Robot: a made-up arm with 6 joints.
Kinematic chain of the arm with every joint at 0, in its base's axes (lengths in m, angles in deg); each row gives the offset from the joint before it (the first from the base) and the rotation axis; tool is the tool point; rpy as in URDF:
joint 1: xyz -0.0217 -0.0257 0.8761 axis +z
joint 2: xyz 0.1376 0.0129 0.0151 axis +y
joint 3: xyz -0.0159 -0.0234 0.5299 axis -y
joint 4: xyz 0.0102 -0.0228 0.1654 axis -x
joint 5: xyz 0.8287 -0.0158 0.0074 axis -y
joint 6: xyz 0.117 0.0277 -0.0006 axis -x
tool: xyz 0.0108 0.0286 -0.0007 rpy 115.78 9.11 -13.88
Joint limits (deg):
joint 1: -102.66..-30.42
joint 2: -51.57..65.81
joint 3: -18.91..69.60
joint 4: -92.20..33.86
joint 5: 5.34..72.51
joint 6: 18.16..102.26
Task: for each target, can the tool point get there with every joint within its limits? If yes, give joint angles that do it. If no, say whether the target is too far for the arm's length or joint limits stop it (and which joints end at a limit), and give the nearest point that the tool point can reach.
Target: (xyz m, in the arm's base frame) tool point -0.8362 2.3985 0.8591
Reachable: no: too far | nearest point -0.3407 0.9238 1.8131 | short by 1.825 m
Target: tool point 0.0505 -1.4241 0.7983
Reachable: yes | joints -82.12 52.26 10.93 -69.63 56.62 26.18
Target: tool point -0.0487 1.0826 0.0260
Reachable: no: joint limits stop it (at a limit: joint 1, joint 2, joint 3, joint 4, joint 5) | nearest point 0.7154 -0.4554 0.1735 | short by 1.724 m
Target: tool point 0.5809 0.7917 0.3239
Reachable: no: joint limits stop it (at a limit: joint 1, joint 2, joint 3, joint 4, joint 5, joint 6) | nearest point 0.8271 -0.4437 0.2625 | short by 1.261 m
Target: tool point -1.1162 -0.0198 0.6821
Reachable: no: joint limits stop it (at a limit: joint 1, joint 2, joint 3, joint 4, joint 5, joint 6) | nearest point -0.3612 -0.8338 0.2375 | short by 1.196 m
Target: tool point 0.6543 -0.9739 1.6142
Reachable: yes | joints -53.98 8.81 6.37 2.25 42.54 73.02
